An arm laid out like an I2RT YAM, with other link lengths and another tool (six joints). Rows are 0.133 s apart.
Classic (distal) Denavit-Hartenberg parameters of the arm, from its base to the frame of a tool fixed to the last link. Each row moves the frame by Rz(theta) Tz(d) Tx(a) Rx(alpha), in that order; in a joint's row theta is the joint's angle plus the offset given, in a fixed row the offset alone. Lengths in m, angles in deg.
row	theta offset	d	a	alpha
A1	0	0.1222	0.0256	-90
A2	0	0	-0.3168	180
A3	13.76	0	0.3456	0
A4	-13.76	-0.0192	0.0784	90
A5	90	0.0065	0	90
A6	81	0.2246	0.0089	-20.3
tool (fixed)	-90	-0.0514	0	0
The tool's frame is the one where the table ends.
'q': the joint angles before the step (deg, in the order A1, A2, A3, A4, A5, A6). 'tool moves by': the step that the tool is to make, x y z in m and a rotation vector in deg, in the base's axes. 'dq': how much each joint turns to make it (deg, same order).
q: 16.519 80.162 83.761 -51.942 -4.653 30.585
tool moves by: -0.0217 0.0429 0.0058 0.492 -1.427 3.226
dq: 6.930 -1.491 -0.960 1.139 2.521 2.718
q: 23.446 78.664 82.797 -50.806 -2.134 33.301
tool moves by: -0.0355 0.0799 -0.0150 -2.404 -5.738 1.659
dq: 15.874 -0.616 -5.183 7.710 13.615 6.497
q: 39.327 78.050 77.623 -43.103 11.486 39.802
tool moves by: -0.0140 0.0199 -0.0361 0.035 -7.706 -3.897
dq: 7.074 -2.812 -11.853 13.712 11.686 3.437
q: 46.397 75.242 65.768 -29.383 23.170 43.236
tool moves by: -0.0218 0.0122 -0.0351 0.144 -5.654 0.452
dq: 5.261 -2.820 -10.910 12.139 6.348 -0.515
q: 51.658 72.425 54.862 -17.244 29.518 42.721
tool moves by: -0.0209 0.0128 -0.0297 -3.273 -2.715 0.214
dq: 5.280 1.216 -4.846 5.274 6.510 -0.529
